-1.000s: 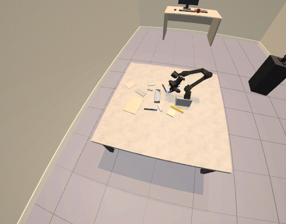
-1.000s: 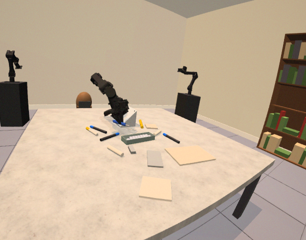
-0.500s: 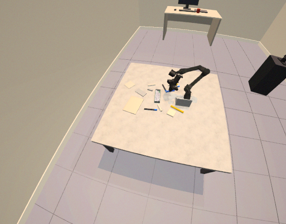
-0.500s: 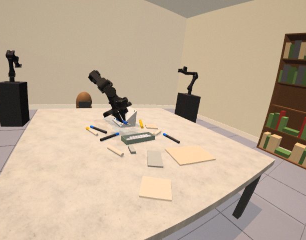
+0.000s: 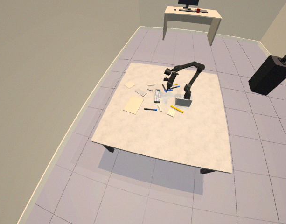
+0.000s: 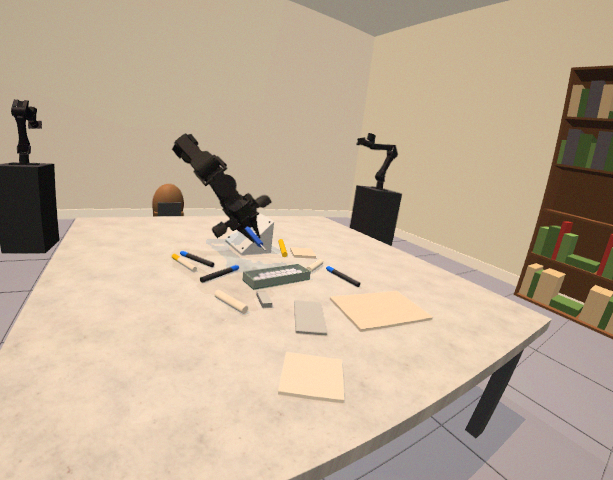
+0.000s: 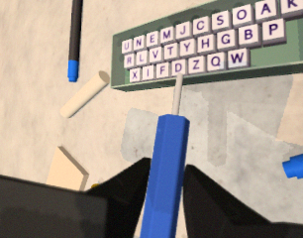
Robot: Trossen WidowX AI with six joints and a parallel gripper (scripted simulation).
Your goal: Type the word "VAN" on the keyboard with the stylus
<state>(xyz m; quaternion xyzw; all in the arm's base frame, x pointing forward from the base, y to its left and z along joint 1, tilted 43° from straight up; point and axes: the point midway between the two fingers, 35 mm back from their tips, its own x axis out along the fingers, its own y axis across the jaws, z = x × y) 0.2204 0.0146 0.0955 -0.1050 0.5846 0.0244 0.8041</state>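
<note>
Right now my gripper tip is 10 mm short of the blue stylus. The rest, counted from my gripper tip: yellow pen (170 mm behind, 150 mm to the left, 80 mm below); then sticky note (120 mm behind, 210 mm to the left, 80 mm below); then grey pad (300 mm ahead, 50 mm to the left, 90 mm below).
</note>
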